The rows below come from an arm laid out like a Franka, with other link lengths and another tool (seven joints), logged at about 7 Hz.
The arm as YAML. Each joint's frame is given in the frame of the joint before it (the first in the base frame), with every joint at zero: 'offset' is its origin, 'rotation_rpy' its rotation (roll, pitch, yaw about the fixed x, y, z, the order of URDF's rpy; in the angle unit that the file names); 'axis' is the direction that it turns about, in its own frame. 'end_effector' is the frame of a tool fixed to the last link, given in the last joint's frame.
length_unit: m
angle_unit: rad
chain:
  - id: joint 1
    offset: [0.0, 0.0, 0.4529]
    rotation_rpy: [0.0, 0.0, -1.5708]
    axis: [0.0, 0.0, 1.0]
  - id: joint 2
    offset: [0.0, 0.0, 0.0]
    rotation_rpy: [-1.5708, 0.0, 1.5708]
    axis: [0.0, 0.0, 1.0]
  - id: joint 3
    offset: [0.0, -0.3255, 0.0]
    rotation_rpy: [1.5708, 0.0, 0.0]
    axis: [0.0, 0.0, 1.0]
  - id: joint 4
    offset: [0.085, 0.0, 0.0]
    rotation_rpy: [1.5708, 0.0, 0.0]
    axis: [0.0, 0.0, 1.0]
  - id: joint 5
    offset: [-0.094, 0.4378, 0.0]
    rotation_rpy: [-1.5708, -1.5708, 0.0]
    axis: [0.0, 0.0, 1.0]
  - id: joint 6
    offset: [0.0, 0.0, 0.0]
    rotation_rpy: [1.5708, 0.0, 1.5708]
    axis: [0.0, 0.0, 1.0]
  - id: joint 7
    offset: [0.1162, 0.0, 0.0]
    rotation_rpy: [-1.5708, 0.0, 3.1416]
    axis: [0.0, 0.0, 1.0]
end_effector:
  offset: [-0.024, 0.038, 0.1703]
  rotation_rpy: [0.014, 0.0, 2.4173]
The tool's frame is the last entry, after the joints.
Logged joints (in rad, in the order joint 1, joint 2, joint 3, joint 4, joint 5, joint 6, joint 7), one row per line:
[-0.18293 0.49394 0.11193 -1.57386 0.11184 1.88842 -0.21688]
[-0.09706 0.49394 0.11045 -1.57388 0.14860 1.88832 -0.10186]
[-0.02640 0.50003 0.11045 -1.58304 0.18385 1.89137 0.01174]
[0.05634 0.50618 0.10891 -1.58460 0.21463 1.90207 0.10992]
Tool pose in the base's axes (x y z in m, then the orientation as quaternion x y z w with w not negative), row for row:
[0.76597 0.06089 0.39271 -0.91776 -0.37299 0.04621 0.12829]
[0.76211 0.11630 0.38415 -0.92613 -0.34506 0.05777 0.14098]
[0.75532 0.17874 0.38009 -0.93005 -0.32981 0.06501 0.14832]
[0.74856 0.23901 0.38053 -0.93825 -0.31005 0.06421 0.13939]
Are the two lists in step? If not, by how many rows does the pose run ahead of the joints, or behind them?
The pose runs 1 row ahead of the joints: the pose in row i belongs to the joints in row i + 1.
